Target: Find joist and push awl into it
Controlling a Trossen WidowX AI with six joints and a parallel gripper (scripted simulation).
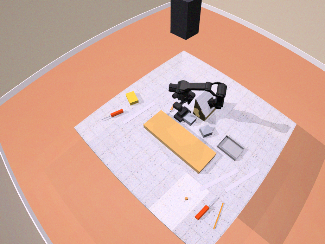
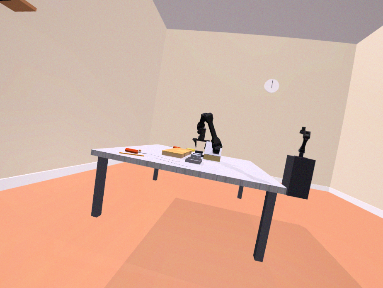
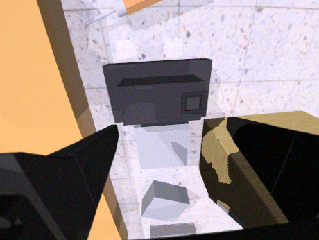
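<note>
My gripper tip is now 10 mm past the stud finder, 10 mm to the left of it and 40 mm above it. The rest, counted from my gripper tip: grey tray (10 mm behind, 430 mm to the left, 70 mm below); yellow block (160 mm ahead, 400 mm to the right, 70 mm below); awl (30 mm ahead, 100 mm to the right, 80 mm below).
</note>
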